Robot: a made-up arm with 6 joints.
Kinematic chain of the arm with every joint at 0, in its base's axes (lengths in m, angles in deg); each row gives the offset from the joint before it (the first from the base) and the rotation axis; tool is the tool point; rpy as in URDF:
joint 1: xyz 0 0 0.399 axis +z
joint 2: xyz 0 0 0 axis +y
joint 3: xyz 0.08 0 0.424 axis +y
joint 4: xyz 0.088 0 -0.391 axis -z
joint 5: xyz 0 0 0 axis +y
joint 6: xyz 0.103 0 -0.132 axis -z
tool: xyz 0 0 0 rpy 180 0 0
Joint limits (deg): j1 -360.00..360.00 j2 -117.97..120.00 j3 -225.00..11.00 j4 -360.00..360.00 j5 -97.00..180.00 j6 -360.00..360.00
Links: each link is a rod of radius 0.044 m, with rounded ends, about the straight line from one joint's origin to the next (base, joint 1, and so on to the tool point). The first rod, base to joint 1, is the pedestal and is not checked.
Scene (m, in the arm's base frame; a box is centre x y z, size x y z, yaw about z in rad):
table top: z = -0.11
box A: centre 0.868 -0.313 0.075 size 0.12 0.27 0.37 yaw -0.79
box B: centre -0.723 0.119 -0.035 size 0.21 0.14 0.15 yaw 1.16
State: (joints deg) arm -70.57 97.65 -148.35 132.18 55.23 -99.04
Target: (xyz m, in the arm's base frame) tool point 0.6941 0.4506 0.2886
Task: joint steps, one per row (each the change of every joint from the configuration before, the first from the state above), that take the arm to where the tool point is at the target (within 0.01 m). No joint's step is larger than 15 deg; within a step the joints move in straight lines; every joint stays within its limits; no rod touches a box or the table.
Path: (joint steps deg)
1: 14.70 -13.20 9.52 -5.80 9.11 0.00
2: 14.70 -13.20 9.51 -5.79 9.12 0.00
3: 14.70 -13.21 9.52 -5.80 9.11 0.00
4: 12.45 -0.02 4.89 -2.35 3.68 0.00
5: 12.45 -0.02 4.88 -2.36 3.68 0.00
6: 12.45 -0.02 4.89 -2.35 3.68 0.00
7: 12.45 -0.02 4.88 -2.36 3.67 0.00

